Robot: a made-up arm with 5 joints. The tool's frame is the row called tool.
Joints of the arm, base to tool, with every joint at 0 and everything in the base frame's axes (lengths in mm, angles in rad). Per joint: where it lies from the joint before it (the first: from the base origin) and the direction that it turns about. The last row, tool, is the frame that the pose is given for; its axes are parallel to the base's.
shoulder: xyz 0.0 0.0 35.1 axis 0 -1 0
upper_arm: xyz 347.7 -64.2 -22.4 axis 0 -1 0
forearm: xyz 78.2 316.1 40.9 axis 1 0 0
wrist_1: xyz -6.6 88.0 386.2 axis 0 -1 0
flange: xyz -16.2 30.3 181.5 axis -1 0 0
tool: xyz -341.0 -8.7 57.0
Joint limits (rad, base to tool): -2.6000..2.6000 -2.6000..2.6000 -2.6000..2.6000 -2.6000..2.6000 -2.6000..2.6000
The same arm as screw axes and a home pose.
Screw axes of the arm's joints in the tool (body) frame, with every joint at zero. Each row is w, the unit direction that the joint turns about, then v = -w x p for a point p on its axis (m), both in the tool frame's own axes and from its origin. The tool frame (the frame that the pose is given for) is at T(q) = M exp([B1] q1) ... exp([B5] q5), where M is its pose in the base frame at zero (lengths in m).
B1 = (0, -1, 0, -0.6432, 0.0000, 0.0621)
B2 = (0, -1, 0, -0.6656, 0.0000, -0.2856)
B3 = (1, 0, 0, 0.0000, -0.6247, 0.1096)
B4 = (0, -1, 0, -0.2385, 0.0000, -0.3572)
B5 = (-1, 0, 0, 0.0000, 0.0570, 0.0087)
M: xyz 0.0621 0.3615 0.6783 (m) rpy 0.00 0.00 0.00 (deg, as in URDF)
Joint limits (deg, base to tool): -148.97..148.97 -148.97..148.97 -148.97..148.97 -148.97..148.97 -148.97..148.97

